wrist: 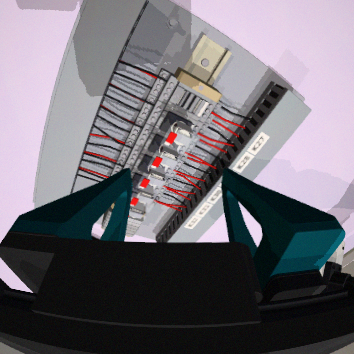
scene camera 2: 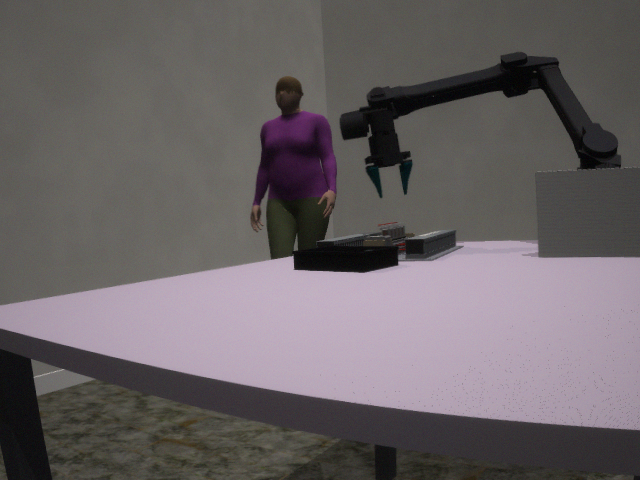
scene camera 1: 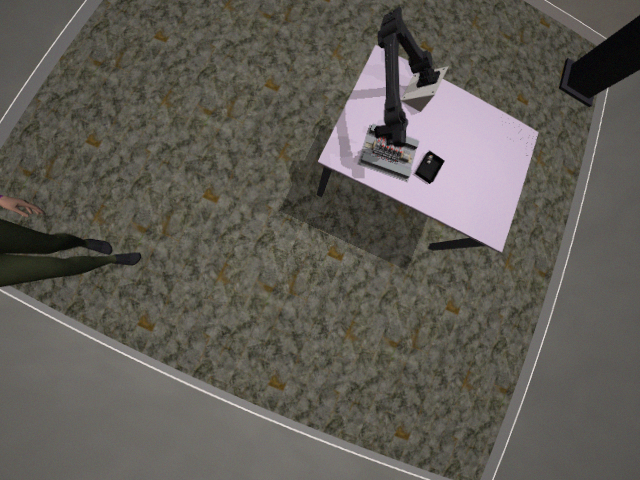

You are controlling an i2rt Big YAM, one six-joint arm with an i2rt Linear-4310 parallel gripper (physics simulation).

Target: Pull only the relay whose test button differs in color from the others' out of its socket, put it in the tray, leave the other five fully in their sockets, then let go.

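Seen in the pictures: gripper, between the fingertips: (wrist: 176, 176) (scene camera 2: 393, 196) (scene camera 1: 386, 140); arm's base, origin of its link: (wrist: 326, 286) (scene camera 2: 605, 202) (scene camera 1: 428, 80).
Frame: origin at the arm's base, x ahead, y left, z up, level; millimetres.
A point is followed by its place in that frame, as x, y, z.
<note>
The relay row (wrist: 157, 162) {500, -64, -30} sits on the panel (scene camera 1: 388, 165) {586, -15, -57}. In the wrist view several relays show red buttons. The end socket (wrist: 181, 126) {500, -103, -39} near the terminal blocks has a dark body and a pale loop, with no red button. The left finger covers the row's other end. A small pale relay (scene camera 1: 429, 159) {425, 203, -72} lies in the black tray (scene camera 1: 421, 178) {544, 203, -89} (scene camera 2: 330, 261) {463, 281, -82}, beside the panel; its button is too small to make out. The tray does not show in the wrist view. My gripper (scene camera 2: 393, 195) {507, -95, 32} (wrist: 176, 176) {507, -95, 32} is half open and empty, pointing down high above the panel.
Wire ducts (wrist: 280, 112) {418, -171, -57} run along the panel, with red and black wires (wrist: 220, 142) {436, -101, -77} beside the relays. The arm's base block (scene camera 2: 589, 211) {30, 58, -14} stands on the pink table (scene camera 1: 475, 170) {328, 518, -99} (scene camera 2: 310, 320) {257, 665, -100}. A person (scene camera 2: 295, 155) stands beyond the table. A black column (scene camera 1: 604, 67) stands off its right side.
</note>
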